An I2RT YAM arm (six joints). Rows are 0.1 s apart.
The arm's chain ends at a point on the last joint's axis. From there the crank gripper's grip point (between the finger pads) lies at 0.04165 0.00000 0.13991 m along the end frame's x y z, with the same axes.
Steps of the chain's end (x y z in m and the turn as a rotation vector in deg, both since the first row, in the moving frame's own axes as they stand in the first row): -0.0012, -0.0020, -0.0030, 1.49, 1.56, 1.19; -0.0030, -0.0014, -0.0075, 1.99, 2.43, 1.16; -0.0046, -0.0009, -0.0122, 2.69, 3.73, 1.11; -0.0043, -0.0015, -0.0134, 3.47, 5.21, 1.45
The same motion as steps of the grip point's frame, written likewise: 0.0026, -0.0047, -0.0042, 1.49, 1.56, 1.19; 0.0029, -0.0053, -0.0095, 1.99, 2.43, 1.16; 0.0045, -0.0065, -0.0153, 2.69, 3.73, 1.11; 0.0083, -0.0086, -0.0180, 3.47, 5.21, 1.45
